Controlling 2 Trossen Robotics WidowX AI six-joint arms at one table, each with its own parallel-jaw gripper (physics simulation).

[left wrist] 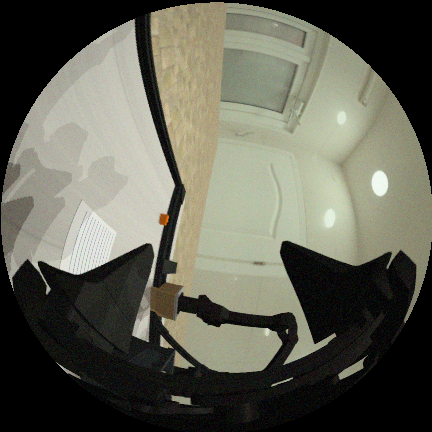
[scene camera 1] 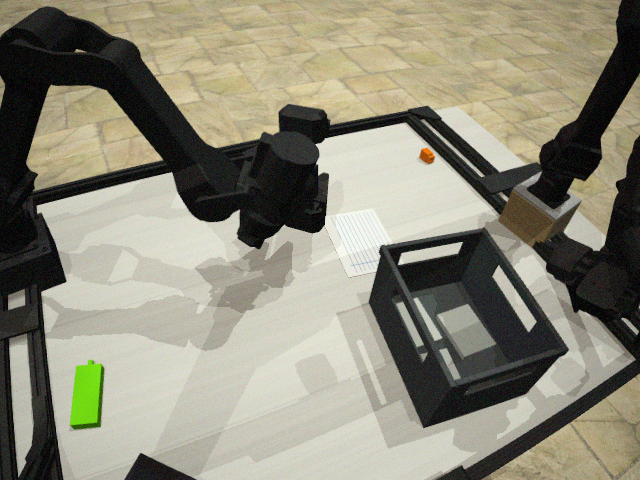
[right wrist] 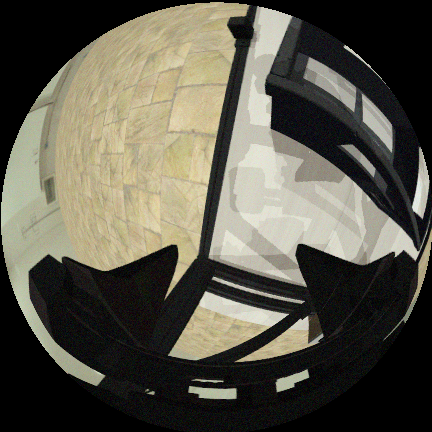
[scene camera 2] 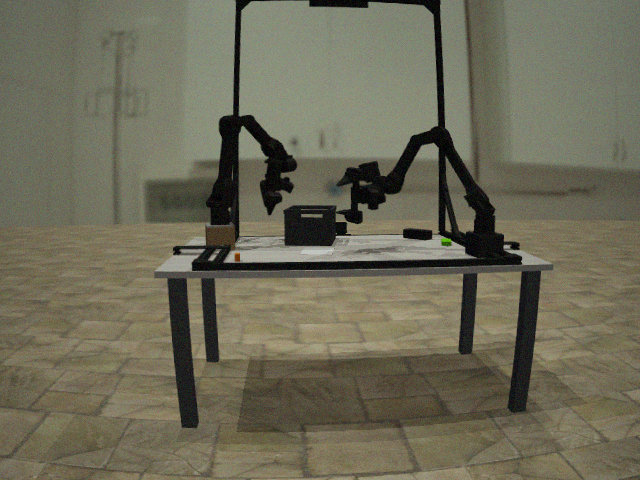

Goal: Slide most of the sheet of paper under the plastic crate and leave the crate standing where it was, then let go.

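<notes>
The dark plastic crate (scene camera 1: 403, 330) (scene camera 2: 310, 232) (right wrist: 300, 117) stands upright on the table. The white lined sheet of paper (scene camera 1: 356, 242) (scene camera 2: 316, 252) (left wrist: 90, 240) lies flat by its back left corner in scene camera 1, most of it visible outside the crate; whether its near edge touches the crate is hidden. My left gripper (scene camera 2: 342, 197) (left wrist: 217, 249) is open and empty, raised above the table to the left of the sheet in scene camera 1. My right gripper (right wrist: 239, 251) is open and empty, raised beside the crate on its right in scene camera 1.
A pale rectangular thing (scene camera 1: 466, 330) shows inside the crate. An orange block (scene camera 1: 427, 155) (scene camera 2: 237, 256) (left wrist: 163, 219) lies near the back frame corner, a green bottle-shaped block (scene camera 1: 86, 395) (scene camera 2: 446, 241) at front left. A brown box (scene camera 1: 527, 214) (scene camera 2: 220, 236) (left wrist: 165, 301) stands under the right arm.
</notes>
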